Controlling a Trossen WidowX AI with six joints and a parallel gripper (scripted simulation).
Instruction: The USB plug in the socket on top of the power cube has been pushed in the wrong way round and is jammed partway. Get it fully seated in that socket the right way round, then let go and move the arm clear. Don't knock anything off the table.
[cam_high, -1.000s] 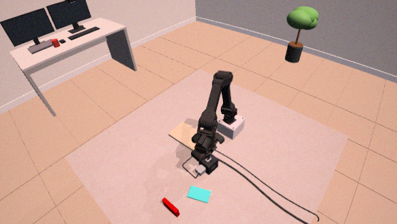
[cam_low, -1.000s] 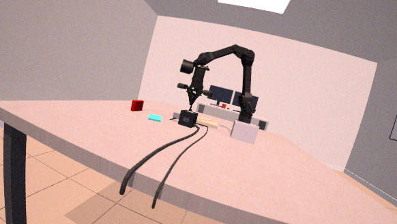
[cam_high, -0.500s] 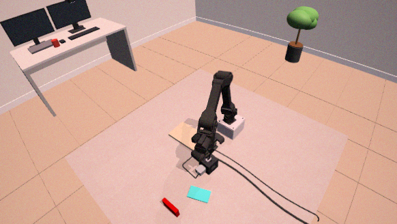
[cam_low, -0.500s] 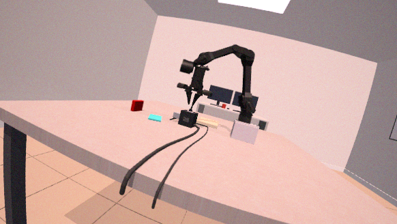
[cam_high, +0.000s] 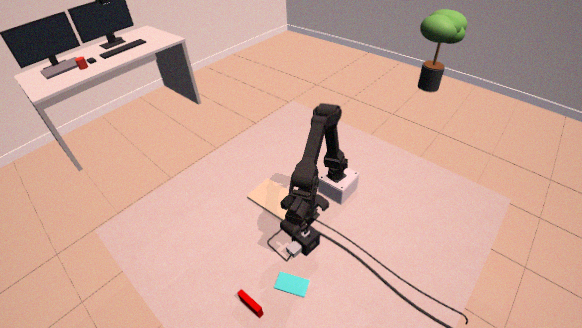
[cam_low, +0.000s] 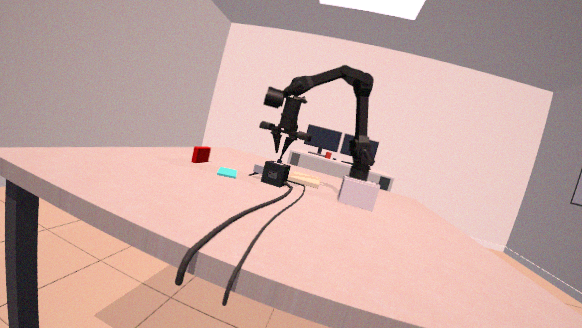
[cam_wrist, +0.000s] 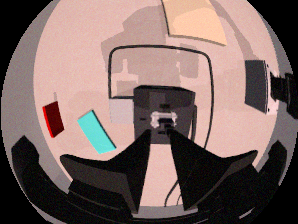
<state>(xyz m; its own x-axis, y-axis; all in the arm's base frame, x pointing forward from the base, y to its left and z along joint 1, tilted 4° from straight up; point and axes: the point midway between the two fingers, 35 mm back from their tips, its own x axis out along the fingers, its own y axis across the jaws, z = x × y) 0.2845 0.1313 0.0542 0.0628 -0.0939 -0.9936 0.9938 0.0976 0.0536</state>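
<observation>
My gripper tip is 1 cm past the USB plug and 2 cm above it. Round my gripper tip: cyan card 14 cm ahead, 9 cm to the left, 11 cm below; tan sheet 5 cm behind, 26 cm to the right, 10 cm below; red block 29 cm ahead, 7 cm to the left, 8 cm below.
</observation>
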